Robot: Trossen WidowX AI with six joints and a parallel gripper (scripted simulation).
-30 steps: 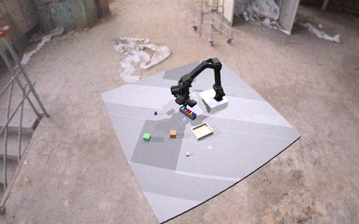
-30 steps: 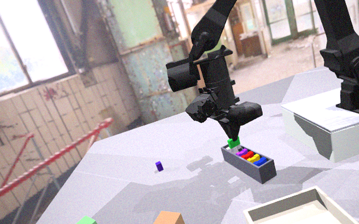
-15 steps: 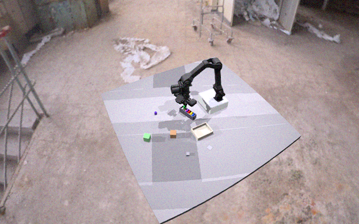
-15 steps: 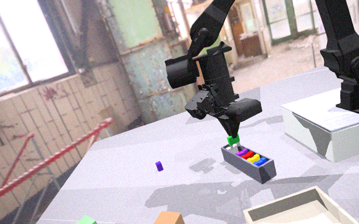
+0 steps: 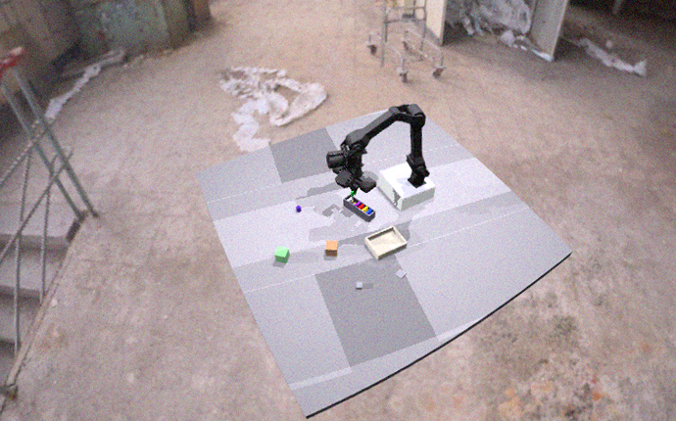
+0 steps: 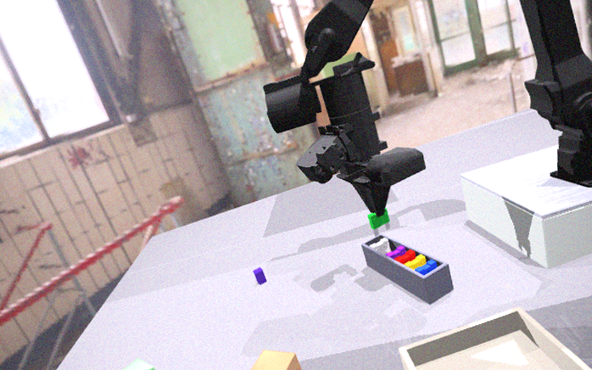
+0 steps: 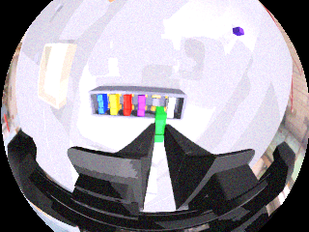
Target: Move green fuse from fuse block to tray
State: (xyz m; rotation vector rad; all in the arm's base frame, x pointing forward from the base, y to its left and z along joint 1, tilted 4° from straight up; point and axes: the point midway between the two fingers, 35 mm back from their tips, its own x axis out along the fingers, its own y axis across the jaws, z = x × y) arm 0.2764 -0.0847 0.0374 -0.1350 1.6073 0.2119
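The cream tray is 24 cm to the left of my gripper tip, 9 cm below it and 1 cm ahead of it. Round my gripper tip: green fuse 1 cm below; small purple block 20 cm ahead, 11 cm to the right, 8 cm below; tan cube 20 cm ahead, 15 cm to the left, 7 cm below.
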